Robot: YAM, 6 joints.
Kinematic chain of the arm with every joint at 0, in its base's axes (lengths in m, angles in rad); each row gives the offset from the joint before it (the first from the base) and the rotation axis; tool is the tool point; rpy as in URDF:
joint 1: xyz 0 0 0.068 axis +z
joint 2: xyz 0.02 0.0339 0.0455 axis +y
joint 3: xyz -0.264 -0.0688 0 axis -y
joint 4: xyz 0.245 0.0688 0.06 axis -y
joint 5: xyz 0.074 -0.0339 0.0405 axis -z
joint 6: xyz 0.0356 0 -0.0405 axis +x
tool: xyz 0 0 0 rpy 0 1.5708 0
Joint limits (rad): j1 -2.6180..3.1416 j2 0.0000..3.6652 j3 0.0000..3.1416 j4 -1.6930..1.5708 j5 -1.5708..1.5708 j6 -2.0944..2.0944
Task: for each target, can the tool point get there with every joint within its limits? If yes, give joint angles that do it. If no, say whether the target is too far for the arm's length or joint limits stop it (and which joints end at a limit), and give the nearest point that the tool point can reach.
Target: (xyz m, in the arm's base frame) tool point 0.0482 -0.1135 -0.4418
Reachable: no: joint limits stop it (at a limit: joint 2) | nearest point 0.0570 -0.1343 -0.3655 | short by 0.080 m
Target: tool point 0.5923 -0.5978 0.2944
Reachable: no: too far | nearest point 0.4443 -0.4484 0.2481 | short by 0.215 m
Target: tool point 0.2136 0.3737 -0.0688
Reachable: yes | joints 1.1219 2.7599 1.6788 -0.5315 1.0153 -0.7605
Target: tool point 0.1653 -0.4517 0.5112
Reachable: yes | joints -1.1770 2.3081 2.5595 0.6888 0.6192 0.2638
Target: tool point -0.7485 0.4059 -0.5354
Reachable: no: too far | nearest point -0.4600 0.2495 -0.2540 | short by 0.432 m
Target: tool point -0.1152 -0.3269 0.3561
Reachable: yes | joints -1.8217 1.5279 1.1000 0.7120 1.0243 0.9858
